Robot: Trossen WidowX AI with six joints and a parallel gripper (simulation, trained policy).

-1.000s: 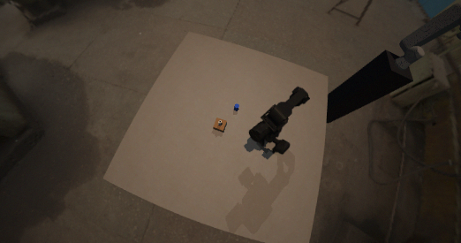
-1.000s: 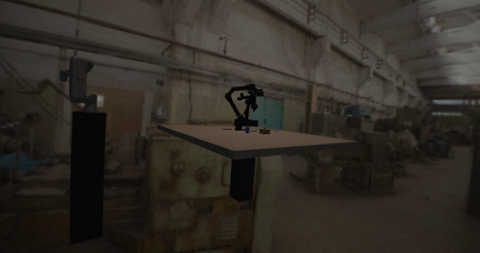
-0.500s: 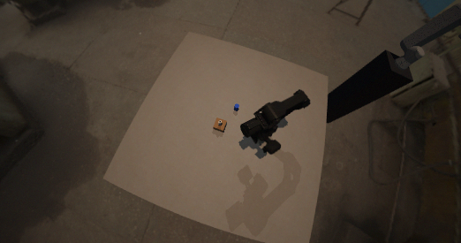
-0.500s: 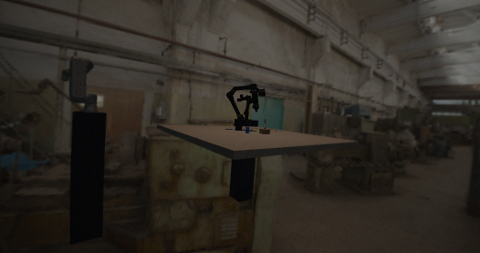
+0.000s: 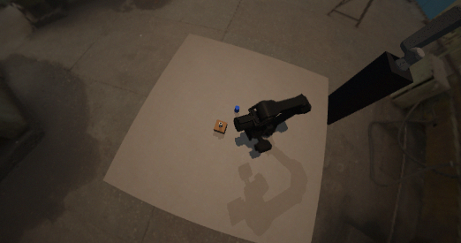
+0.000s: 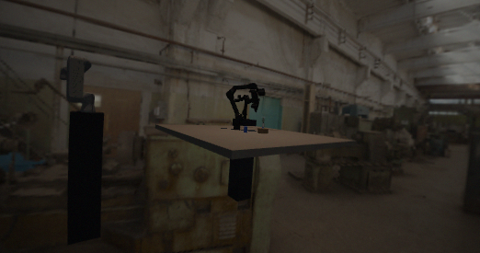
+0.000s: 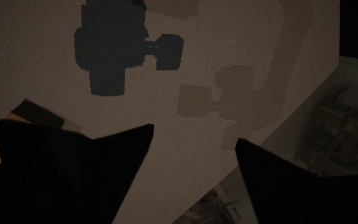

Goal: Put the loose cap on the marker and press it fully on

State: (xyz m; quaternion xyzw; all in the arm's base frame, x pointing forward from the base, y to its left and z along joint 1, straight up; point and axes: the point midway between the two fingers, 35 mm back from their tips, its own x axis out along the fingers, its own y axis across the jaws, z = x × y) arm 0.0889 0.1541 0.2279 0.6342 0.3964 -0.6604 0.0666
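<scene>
Now: the blue cap 14 cm ahead of my gripper tip, 24 cm to the right of it and 17 cm below it. The rest, counted from my gripper tip: orange holder block 20 cm ahead, 9 cm to the right, 18 cm below.
</scene>
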